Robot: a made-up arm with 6 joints. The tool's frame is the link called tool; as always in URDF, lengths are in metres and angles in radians. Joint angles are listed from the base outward.
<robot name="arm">
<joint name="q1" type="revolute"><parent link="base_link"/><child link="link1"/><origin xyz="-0.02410 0.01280 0.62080" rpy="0.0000 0.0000 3.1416"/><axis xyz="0 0 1"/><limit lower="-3.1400" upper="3.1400"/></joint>
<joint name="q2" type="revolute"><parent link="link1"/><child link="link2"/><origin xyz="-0.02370 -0.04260 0.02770" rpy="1.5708 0.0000 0.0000"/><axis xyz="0 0 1"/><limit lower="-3.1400" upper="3.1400"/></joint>
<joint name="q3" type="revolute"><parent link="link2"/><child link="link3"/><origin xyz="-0.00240 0.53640 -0.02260" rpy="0.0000 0.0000 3.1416"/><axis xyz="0 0 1"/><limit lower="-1.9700" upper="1.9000"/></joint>
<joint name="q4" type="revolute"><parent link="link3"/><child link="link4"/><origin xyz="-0.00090 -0.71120 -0.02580" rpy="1.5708 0.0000 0.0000"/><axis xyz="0 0 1"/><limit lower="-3.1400" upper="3.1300"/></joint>
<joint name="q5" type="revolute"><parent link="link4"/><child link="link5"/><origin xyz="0.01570 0.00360 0.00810" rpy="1.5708 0.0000 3.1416"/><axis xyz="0 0 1"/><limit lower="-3.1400" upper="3.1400"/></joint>
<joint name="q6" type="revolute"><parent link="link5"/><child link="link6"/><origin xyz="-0.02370 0.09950 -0.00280" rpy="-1.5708 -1.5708 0.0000"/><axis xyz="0 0 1"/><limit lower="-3.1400" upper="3.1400"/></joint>
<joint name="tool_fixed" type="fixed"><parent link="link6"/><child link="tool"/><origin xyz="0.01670 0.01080 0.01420" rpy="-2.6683 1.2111 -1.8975"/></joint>
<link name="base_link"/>
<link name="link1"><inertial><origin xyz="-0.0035 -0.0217 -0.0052"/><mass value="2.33"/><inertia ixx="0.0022" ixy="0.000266" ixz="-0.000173" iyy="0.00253" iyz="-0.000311" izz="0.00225"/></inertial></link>
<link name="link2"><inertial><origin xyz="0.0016 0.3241 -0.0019"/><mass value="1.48"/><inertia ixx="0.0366" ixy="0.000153" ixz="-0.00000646" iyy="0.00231" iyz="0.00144" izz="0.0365"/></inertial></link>
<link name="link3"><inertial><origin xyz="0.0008 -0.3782 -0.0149"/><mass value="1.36"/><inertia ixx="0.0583" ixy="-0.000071" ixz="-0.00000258" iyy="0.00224" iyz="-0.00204" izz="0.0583"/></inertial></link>
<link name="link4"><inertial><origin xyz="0.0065 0.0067 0.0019"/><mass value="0.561"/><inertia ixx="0.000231" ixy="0" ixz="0" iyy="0.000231" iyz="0" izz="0.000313"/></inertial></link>
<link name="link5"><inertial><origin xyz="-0.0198 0.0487 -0.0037"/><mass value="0.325"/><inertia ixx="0.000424" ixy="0.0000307" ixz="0" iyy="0.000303" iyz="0.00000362" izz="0.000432"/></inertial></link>
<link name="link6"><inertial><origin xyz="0.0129 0.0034 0.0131"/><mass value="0.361"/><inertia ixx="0.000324" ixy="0" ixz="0" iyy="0.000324" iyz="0" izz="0.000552"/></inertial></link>
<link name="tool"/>
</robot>
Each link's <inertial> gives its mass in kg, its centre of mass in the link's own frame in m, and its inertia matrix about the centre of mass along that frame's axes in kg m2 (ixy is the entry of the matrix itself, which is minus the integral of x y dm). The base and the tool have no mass. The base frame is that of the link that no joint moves.
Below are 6 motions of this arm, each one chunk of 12 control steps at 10 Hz.
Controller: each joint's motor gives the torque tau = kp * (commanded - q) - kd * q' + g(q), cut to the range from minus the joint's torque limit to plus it. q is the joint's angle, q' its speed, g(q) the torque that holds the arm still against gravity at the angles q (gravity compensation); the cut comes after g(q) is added. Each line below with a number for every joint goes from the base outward.
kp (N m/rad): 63 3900 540 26 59 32
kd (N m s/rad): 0.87 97 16 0.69 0.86 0.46
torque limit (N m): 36 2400 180 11 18 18
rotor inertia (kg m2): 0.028 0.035 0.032 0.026 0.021 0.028
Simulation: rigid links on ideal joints. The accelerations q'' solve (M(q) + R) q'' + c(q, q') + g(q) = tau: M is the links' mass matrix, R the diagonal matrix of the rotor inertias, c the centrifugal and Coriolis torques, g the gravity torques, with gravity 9.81 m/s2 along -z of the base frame. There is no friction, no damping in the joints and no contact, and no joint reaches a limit. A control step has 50 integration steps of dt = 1/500 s. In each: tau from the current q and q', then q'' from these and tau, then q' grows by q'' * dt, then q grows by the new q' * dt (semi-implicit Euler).
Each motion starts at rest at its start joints. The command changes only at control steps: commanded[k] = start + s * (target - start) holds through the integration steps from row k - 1 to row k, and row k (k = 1, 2, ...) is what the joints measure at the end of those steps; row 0 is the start. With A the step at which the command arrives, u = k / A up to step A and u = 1 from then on. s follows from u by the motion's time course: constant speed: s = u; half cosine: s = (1 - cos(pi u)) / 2; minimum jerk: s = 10 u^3 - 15 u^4 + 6 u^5; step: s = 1 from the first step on.
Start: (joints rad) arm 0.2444 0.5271 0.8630 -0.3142 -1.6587 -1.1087
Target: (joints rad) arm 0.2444 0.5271 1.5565 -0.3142 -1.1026 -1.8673
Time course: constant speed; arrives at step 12
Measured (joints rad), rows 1 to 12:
1: 0.2449 0.5283 0.9224 -0.3103 -1.6059 -1.2007
2: 0.2449 0.5307 0.9919 -0.3185 -1.5564 -1.2508
3: 0.2450 0.5293 1.0442 -0.3147 -1.5122 -1.3198
4: 0.2448 0.5292 1.1012 -0.3142 -1.4655 -1.3806
5: 0.2445 0.5296 1.1612 -0.3155 -1.4183 -1.4447
6: 0.2442 0.5294 1.2185 -0.3150 -1.3721 -1.5075
7: 0.2440 0.5293 1.2761 -0.3148 -1.3256 -1.5709
8: 0.2438 0.5293 1.3344 -0.3150 -1.2789 -1.6341
9: 0.2439 0.5293 1.3923 -0.3149 -1.2324 -1.6973
10: 0.2441 0.5292 1.4502 -0.3149 -1.1859 -1.7605
11: 0.2443 0.5291 1.5082 -0.3149 -1.1393 -1.8237
12: 0.2446 0.5291 1.5661 -0.3148 -1.0927 -1.8869

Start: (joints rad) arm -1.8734 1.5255 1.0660 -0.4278 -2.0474 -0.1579
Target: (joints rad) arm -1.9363 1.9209 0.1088 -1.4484 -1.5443 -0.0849
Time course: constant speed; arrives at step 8
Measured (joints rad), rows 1 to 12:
1: -1.8766 1.5746 0.9482 -0.5870 -1.9675 -0.1470
2: -1.8807 1.6225 0.8225 -0.7032 -1.9045 -0.1383
3: -1.8875 1.6726 0.7062 -0.8335 -1.8437 -0.1289
4: -1.8966 1.7222 0.5882 -0.9626 -1.7819 -0.1198
5: -1.9074 1.7713 0.4678 -1.0884 -1.7203 -0.1105
6: -1.9192 1.8208 0.3487 -1.2164 -1.6585 -0.1013
7: -1.9312 1.8702 0.2297 -1.3444 -1.5966 -0.0921
8: -1.9426 1.9196 0.1100 -1.4718 -1.5347 -0.0829
9: -1.9529 1.9200 0.1055 -1.4400 -1.5429 -0.0856
10: -1.9595 1.9212 0.1099 -1.4503 -1.5446 -0.0846
11: -1.9612 1.9211 0.1095 -1.4495 -1.5441 -0.0850
12: -1.9578 1.9207 0.1081 -1.4474 -1.5441 -0.0848

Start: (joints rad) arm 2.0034 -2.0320 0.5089 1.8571 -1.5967 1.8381
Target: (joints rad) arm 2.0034 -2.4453 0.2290 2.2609 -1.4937 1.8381
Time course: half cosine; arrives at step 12
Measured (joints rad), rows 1 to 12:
1: 2.0035 -2.0394 0.5032 1.8679 -1.5951 1.8382
2: 2.0036 -2.0614 0.4841 1.8905 -1.5901 1.8381
3: 2.0037 -2.0959 0.4552 1.9218 -1.5817 1.8379
4: 2.0038 -2.1397 0.4225 1.9651 -1.5707 1.8379
5: 2.0037 -2.1903 0.3860 2.0145 -1.5577 1.8379
6: 2.0036 -2.2443 0.3476 2.0663 -1.5438 1.8378
7: 2.0033 -2.2979 0.3110 2.1180 -1.5300 1.8378
8: 2.0029 -2.3474 0.2785 2.1658 -1.5174 1.8378
9: 2.0026 -2.3895 0.2519 2.2062 -1.5069 1.8378
10: 2.0025 -2.4213 0.2334 2.2365 -1.4991 1.8379
11: 2.0026 -2.4407 0.2242 2.2547 -1.4945 1.8379
12: 2.0030 -2.4463 0.2248 2.2595 -1.4934 1.8380

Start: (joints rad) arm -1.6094 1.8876 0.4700 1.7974 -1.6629 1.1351
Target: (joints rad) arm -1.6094 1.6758 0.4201 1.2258 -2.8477 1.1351
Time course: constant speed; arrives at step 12
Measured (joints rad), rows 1 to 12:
1: -1.6094 1.8693 0.4641 1.7441 -1.7738 1.1356
2: -1.6098 1.8497 0.4522 1.6870 -1.8754 1.1346
3: -1.6101 1.8331 0.4516 1.6446 -1.9732 1.1353
4: -1.6106 1.8156 0.4484 1.5978 -2.0718 1.1351
5: -1.6109 1.7976 0.4427 1.5484 -2.1703 1.1350
6: -1.6111 1.7800 0.4389 1.5014 -2.2688 1.1351
7: -1.6110 1.7625 0.4351 1.4541 -2.3672 1.1351
8: -1.6107 1.7448 0.4307 1.4064 -2.4655 1.1351
9: -1.6103 1.7271 0.4266 1.3589 -2.5638 1.1351
10: -1.6097 1.7095 0.4226 1.3115 -2.6621 1.1351
11: -1.6090 1.6919 0.4184 1.2640 -2.7604 1.1351
12: -1.6085 1.6742 0.4143 1.2166 -2.8587 1.1351

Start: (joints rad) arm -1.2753 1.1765 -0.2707 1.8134 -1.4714 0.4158
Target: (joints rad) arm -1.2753 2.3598 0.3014 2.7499 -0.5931 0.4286
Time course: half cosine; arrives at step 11
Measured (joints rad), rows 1 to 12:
1: -1.2758 1.2013 -0.2568 1.8288 -1.4524 0.4157
2: -1.2771 1.2756 -0.2066 1.8928 -1.3968 0.4164
3: -1.2784 1.3914 -0.1316 1.9959 -1.3122 0.4179
4: -1.2791 1.5359 -0.0519 2.1128 -1.2060 0.4192
5: -1.2790 1.6994 0.0334 2.2435 -1.0875 0.4208
6: -1.2778 1.8690 0.1194 2.3785 -0.9668 0.4229
7: -1.2752 2.0302 0.1961 2.5045 -0.8515 0.4249
8: -1.2713 2.1700 0.2578 2.6126 -0.7494 0.4267
9: -1.2672 2.2773 0.3006 2.6945 -0.6684 0.4282
10: -1.2652 2.3435 0.3205 2.7432 -0.6148 0.4291
11: -1.2674 2.3631 0.3156 2.7547 -0.5936 0.4293
12: -1.2729 2.3591 0.2993 2.7490 -0.5904 0.4284

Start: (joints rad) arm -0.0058 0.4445 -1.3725 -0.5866 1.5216 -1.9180
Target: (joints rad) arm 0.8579 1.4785 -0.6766 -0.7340 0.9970 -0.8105
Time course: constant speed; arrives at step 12
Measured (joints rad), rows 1 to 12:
1: 0.0649 0.5351 -1.2950 -0.6192 1.4824 -1.7855
2: 0.1978 0.6263 -1.2117 -0.6028 1.4416 -1.7094
3: 0.2323 0.7095 -1.1687 -0.6214 1.3967 -1.6102
4: 0.2693 0.7959 -1.1105 -0.6431 1.3525 -1.5216
5: 0.3442 0.8832 -1.0482 -0.6500 1.3090 -1.4277
6: 0.4273 0.9693 -0.9908 -0.6606 1.2651 -1.3359
7: 0.5027 1.0555 -0.9330 -0.6720 1.2211 -1.2434
8: 0.5701 1.1419 -0.8745 -0.6835 1.1771 -1.1512
9: 0.6336 1.2282 -0.8165 -0.6963 1.1332 -1.0589
10: 0.6968 1.3144 -0.7584 -0.7089 1.0892 -0.9666
11: 0.7624 1.4007 -0.7002 -0.7212 1.0452 -0.8743
12: 0.8316 1.4870 -0.6421 -0.7333 1.0012 -0.7820

